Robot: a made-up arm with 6 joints.
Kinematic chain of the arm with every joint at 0, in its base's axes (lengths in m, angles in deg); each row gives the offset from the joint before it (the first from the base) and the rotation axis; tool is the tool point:
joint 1: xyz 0 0 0.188 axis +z
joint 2: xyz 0 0.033 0 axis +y
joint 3: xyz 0 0 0.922 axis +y
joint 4: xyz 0 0 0.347 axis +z
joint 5: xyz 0 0 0 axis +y
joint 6: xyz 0 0 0.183 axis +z
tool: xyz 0 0 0
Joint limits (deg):
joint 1: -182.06..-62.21
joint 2: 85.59..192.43
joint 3: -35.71..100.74
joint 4: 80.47..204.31
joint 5: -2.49..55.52
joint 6: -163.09..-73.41
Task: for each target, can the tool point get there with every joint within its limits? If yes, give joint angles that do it. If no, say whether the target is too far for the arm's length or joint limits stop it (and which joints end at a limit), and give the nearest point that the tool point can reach.
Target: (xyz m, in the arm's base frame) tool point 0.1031 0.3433 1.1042
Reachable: no: joint limits stop it (at a limit: joint 1, joint 2, joint 3, joint 5) | nearest point -1.1695 0.0515 0.6600 | short by 1.379 m
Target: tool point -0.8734 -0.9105 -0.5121
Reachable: yes | joints -135.03 123.04 -6.58 188.47 13.06 -118.39
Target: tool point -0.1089 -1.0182 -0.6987
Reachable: yes | joints -101.76 116.22 43.96 104.83 22.56 -154.54
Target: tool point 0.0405 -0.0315 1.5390
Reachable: no: joint limits stop it (at a limit: joint 1, joint 2, joint 3, joint 5) | nearest point 0.5721 -1.0172 0.6646 | short by 1.421 m
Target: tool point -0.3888 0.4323 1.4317
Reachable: no: joint limits stop it (at a limit: joint 1, joint 2, joint 3, joint 5) | nearest point -1.1711 0.0611 0.6575 | short by 1.162 m
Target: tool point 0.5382 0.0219 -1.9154
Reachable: no: too far | nearest point 0.3432 0.0140 -1.2227 | short by 0.720 m
